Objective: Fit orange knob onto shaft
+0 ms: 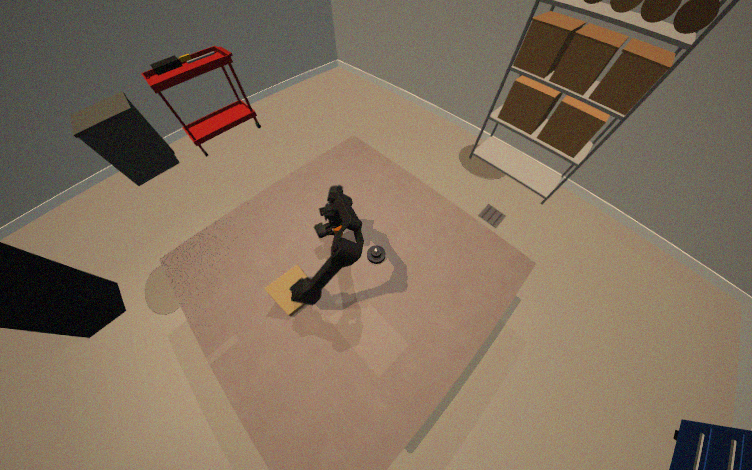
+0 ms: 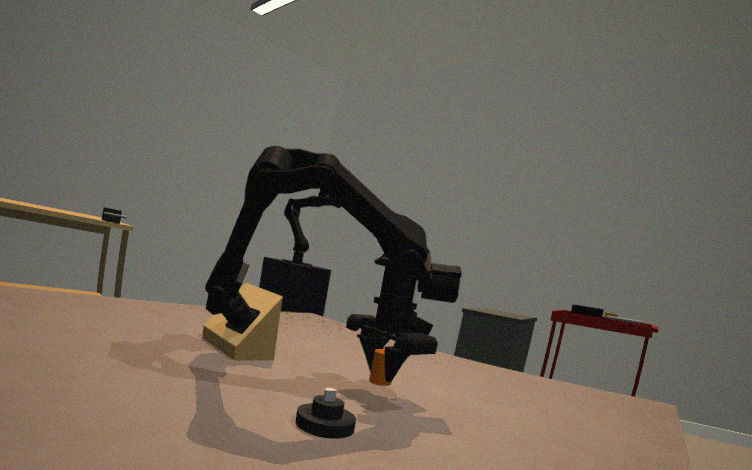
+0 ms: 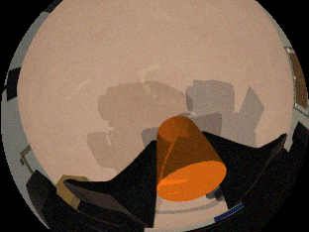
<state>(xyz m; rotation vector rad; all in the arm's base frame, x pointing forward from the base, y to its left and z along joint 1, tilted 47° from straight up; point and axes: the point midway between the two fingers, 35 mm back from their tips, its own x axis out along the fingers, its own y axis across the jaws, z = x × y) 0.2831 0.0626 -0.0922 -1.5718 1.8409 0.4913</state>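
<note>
The round black pedestal lies 6 cm ahead of my gripper tip, 19 cm to the right of it and 1 cm below it. Round my gripper tip: orange knob: 3 cm above.
</note>
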